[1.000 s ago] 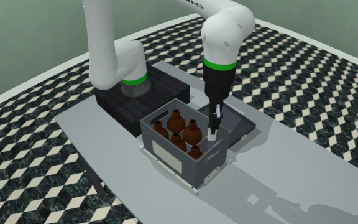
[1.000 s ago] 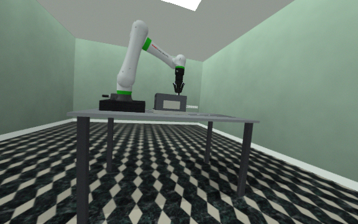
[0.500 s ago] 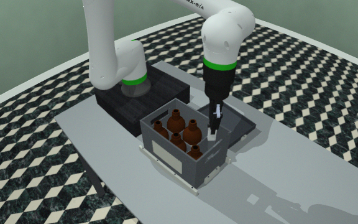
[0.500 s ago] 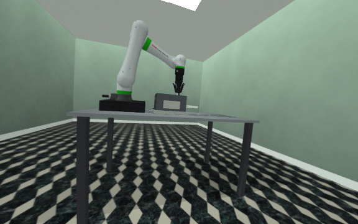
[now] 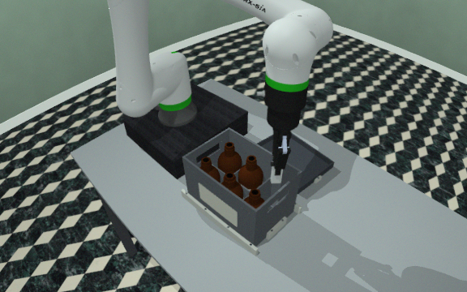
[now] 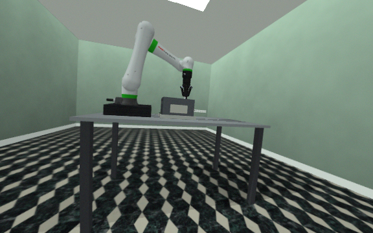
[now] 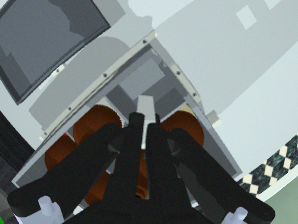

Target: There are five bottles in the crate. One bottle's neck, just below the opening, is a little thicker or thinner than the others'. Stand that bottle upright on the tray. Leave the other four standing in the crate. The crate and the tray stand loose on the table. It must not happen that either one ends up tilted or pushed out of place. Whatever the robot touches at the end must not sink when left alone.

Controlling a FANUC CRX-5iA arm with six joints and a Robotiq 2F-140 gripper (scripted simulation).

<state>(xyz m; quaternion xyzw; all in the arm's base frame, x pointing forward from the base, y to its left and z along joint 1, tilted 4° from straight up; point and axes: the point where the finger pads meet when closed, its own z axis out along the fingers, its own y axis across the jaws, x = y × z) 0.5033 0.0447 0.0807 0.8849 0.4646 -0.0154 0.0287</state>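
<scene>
My hand is 9 cm above the crate, 8 cm past it and 6 cm to the left of it. Round my hand: glass bottle: 17 cm behind, 8 cm below, 3 cm to the right; then brown bottle: 10 cm to the right, 8 cm below, 7 cm behind; then dark grey tray: 20 cm to the left, 16 cm below, 14 cm behind.
</scene>
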